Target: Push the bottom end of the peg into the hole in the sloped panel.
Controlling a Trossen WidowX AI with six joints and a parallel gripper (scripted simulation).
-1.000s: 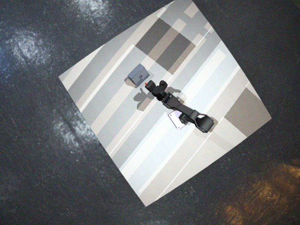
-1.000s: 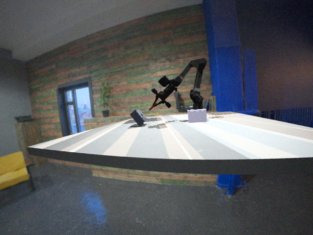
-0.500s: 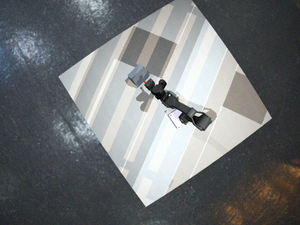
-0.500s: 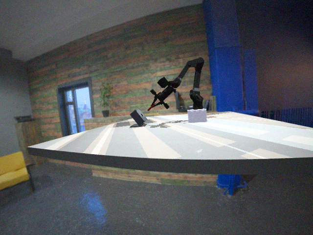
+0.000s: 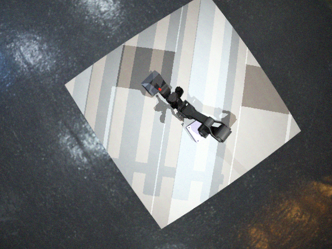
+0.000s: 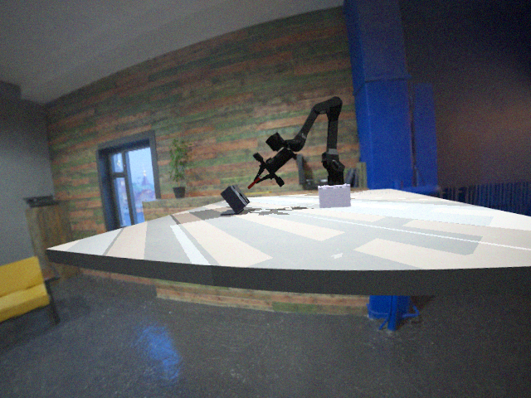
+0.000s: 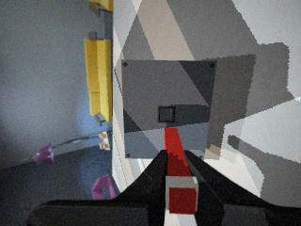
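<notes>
Now: gripper tip 9 cm short of the grey-blue sloped panel, 1 cm to the right of it and 7 cm above it. Round my gripper tip: red square peg (1 cm behind, 1 cm above).
</notes>
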